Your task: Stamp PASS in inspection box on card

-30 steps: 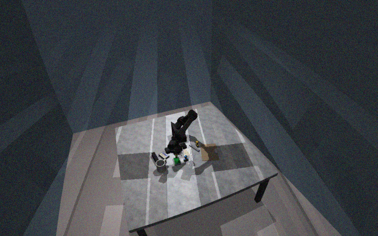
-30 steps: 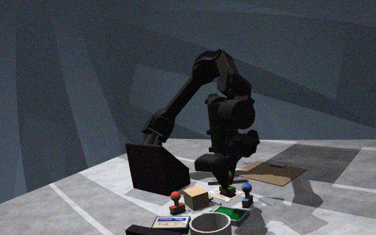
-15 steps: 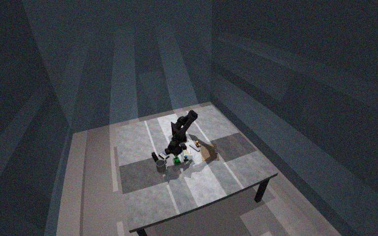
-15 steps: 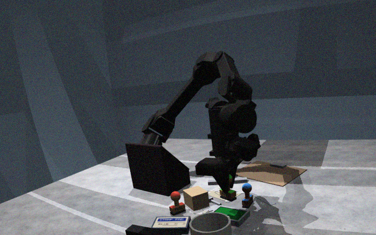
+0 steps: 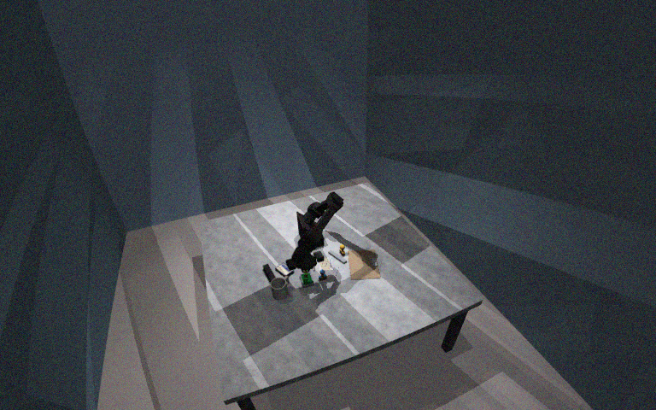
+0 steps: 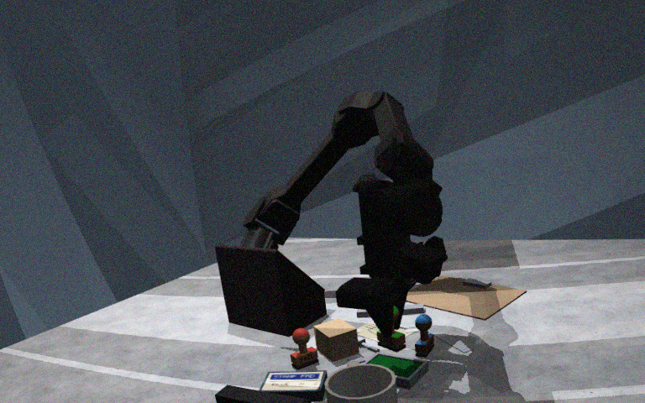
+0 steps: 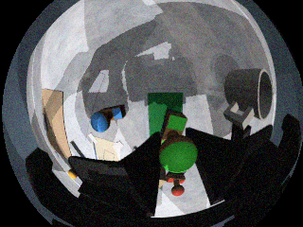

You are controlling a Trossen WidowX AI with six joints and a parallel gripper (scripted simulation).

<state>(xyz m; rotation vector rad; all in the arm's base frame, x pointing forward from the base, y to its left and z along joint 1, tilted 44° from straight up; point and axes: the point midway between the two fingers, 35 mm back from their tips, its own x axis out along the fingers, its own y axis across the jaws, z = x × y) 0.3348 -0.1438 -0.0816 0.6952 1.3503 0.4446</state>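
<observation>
Right now the green ink pad is 7 cm below my gripper tip. From my gripper tip the other things lie so: wooden cube 12 cm behind, 6 cm to the left, 5 cm below; then green-knobbed stamp right at my gripper tip; then blue-knobbed stamp 8 cm to the left, 5 cm below, 2 cm ahead.
</observation>
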